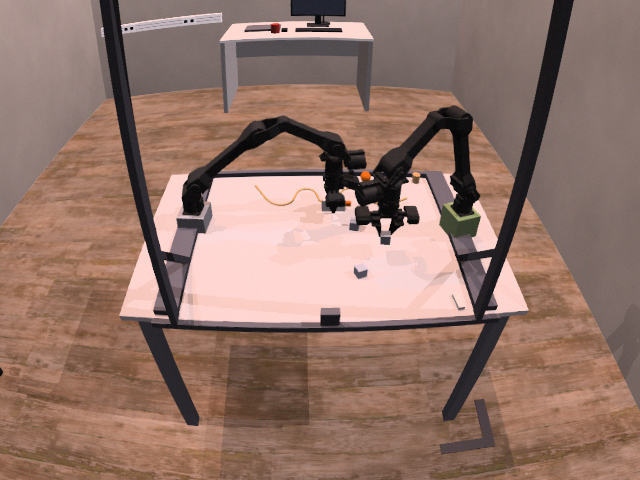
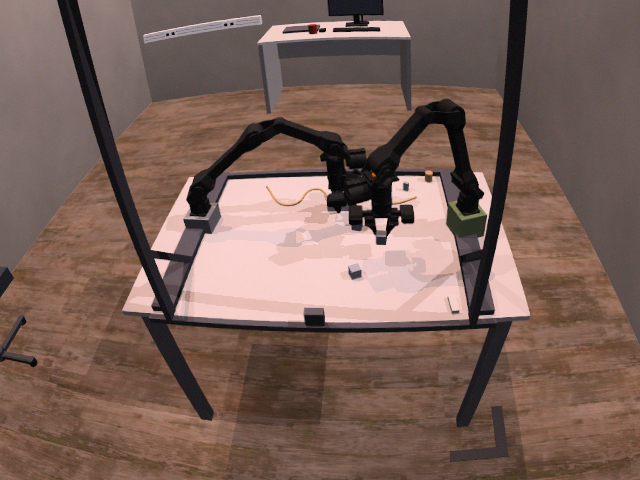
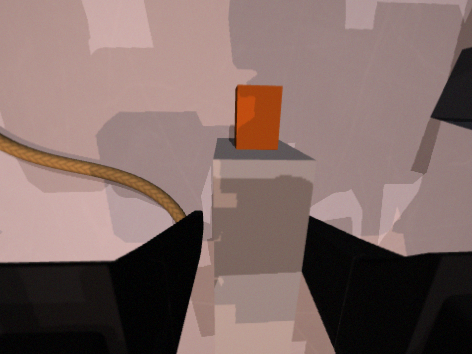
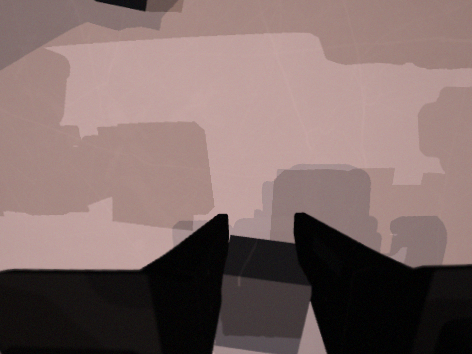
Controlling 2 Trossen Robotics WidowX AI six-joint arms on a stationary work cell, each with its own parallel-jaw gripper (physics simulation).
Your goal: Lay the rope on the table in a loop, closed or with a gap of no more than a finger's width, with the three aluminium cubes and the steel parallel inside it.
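Places are measured from the left arm's base along level axes (x ahead, y left, z up), in millimetres.
Pixels of known places: left gripper, between the fingertips: [image 1: 332,209] [image 2: 339,208] [image 3: 245,218]; right gripper, between the fingertips: [image 1: 384,235] [image 2: 381,235] [image 4: 261,223]; left arm's base, origin of its link: [image 1: 193,209] [image 2: 200,210]; right arm's base, origin of its link: [image 1: 462,210] [image 2: 467,208].
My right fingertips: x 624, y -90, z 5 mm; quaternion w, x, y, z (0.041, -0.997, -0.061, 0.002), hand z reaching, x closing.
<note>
Ahead of a thing's pixels: the offset from my right fingertips to its top centre. "*": to the spot under its first point.
The tan rope [image 1: 281,204] [image 2: 286,204] [image 3: 90,169] winds along the back of the table, unclosed, partly hidden by the arms. My left gripper [image 1: 333,207] [image 3: 245,218] is open, its fingers apart around the grey steel parallel {150 mm back, 212 mm left, 20 mm down} [image 1: 326,206] [image 3: 260,225], with a gap at each finger. My right gripper [image 1: 385,230] [image 2: 381,230] [image 4: 261,223] is shut on an aluminium cube {2 mm ahead, 23 mm right, 28 mm up} [image 1: 385,239] [image 2: 381,238] [image 4: 265,310]. A second cube {87 mm back, 113 mm left, 35 mm down} [image 1: 354,225] [image 2: 356,226] stands between the grippers. The third cube {67 mm back, 106 mm right, 35 mm down} [image 1: 360,271] [image 2: 354,271] lies nearer the table's front edge.
An orange block {* 113 mm back, 211 mm left, 38 mm down} [image 1: 347,203] [image 3: 258,117] stands at the parallel's end. An orange ball {47 mm back, 405 mm left, 25 mm down} [image 1: 365,176], a wooden cylinder {153 mm ahead, 429 mm left, 30 mm down} [image 1: 416,178] [image 2: 428,176] and a small bluish piece {66 mm ahead, 351 mm left, 32 mm down} [image 2: 405,186] are at the back. A small pale bar {224 mm ahead, 204 mm right, 53 mm down} [image 1: 458,302] [image 2: 453,304] lies front right. The arms are close together.
</note>
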